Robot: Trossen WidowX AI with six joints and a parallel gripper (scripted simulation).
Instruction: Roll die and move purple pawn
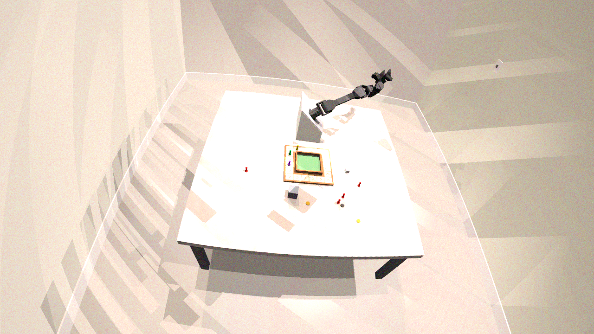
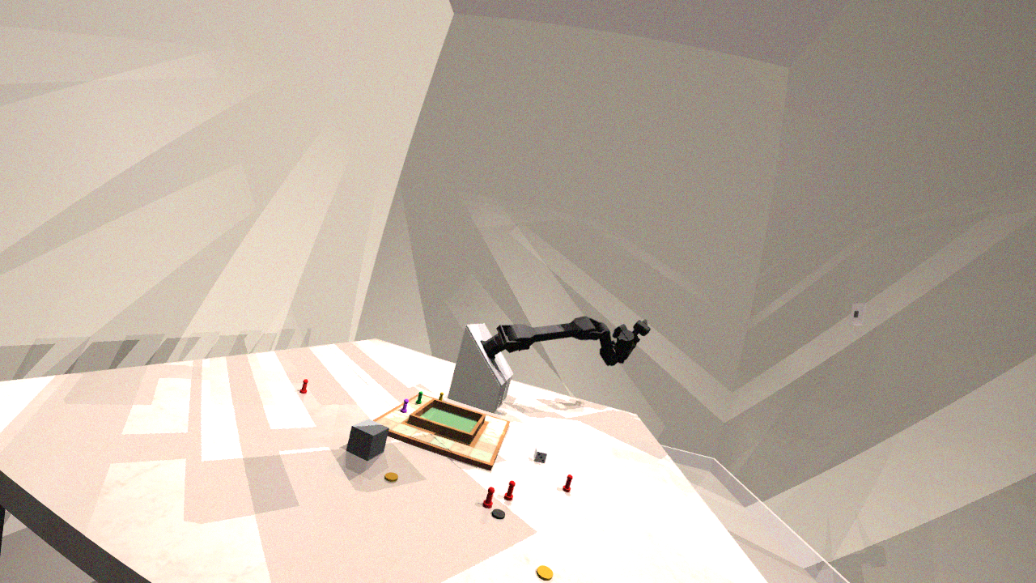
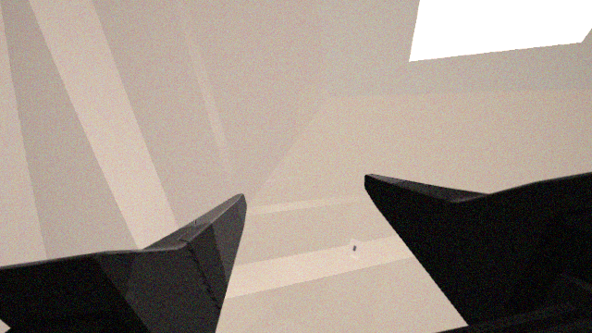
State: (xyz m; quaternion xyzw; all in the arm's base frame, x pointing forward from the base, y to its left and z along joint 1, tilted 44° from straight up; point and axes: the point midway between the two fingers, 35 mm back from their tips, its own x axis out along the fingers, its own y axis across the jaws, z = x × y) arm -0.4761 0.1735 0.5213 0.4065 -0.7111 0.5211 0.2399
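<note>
The die is 780 mm ahead of my gripper tip, 390 mm below it and 210 mm to the right of it. Round my gripper tip: yellow pawn (690 mm ahead, 540 mm to the right, 370 mm below); then green pawn (750 mm ahead, 580 mm to the right, 370 mm below); then green tray (790 mm ahead, 460 mm to the right, 390 mm below).
</note>
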